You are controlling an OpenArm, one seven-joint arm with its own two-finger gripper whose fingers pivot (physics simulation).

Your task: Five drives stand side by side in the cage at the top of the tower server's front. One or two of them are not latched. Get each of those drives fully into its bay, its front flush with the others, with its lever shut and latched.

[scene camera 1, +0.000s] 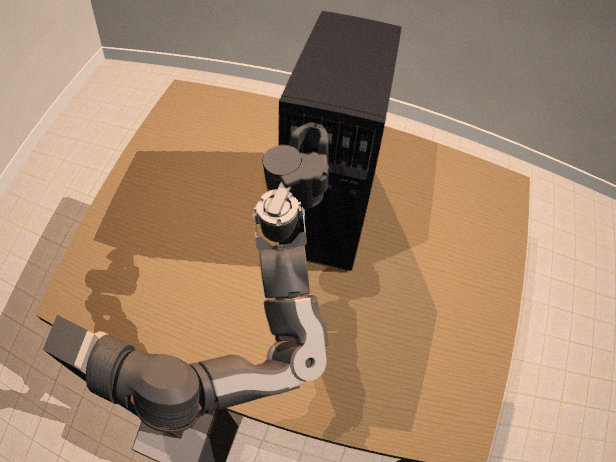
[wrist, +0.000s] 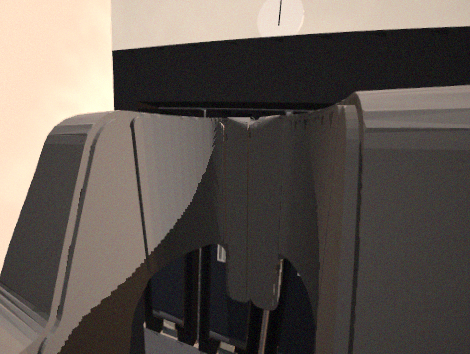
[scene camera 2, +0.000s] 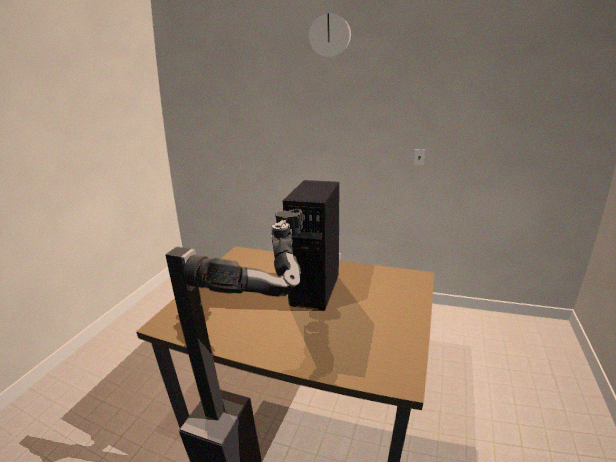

Labels:
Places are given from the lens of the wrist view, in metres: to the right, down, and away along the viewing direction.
black tower server (wrist: 309, 71): 0.02, -0.03, 0.06

